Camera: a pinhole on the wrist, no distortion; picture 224 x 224 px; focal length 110.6 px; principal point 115.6 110.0 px. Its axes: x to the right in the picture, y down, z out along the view. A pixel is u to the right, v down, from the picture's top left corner.
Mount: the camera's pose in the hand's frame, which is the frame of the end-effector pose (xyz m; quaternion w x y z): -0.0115 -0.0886 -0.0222 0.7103 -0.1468 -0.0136 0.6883
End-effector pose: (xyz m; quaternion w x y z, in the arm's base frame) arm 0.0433 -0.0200 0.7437 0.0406 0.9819 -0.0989 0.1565
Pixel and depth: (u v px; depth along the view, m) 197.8 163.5 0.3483
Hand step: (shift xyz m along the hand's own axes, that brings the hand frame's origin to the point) -0.2392 0.2332 0.2254
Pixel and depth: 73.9 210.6 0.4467
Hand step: -0.5148 -0.1653 0.3435
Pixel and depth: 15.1 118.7 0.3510
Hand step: -0.1327 -0.3348 0.3656
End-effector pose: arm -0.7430 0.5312 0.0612 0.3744 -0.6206 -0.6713 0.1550
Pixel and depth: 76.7 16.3 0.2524
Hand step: 0.1362 -0.1299 0.2840
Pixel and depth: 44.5 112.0 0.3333
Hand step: -0.1023 -0.2356 0.3344
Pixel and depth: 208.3 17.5 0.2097
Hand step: 0.1220 0.1221 0.1861
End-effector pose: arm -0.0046 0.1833 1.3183 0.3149 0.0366 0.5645 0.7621
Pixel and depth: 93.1 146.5 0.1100
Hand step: -0.0724 -0.0893 0.0789
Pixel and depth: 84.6 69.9 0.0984
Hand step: 0.0000 -0.0973 0.0851
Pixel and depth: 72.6 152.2 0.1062
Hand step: -0.0766 -0.1086 0.0777
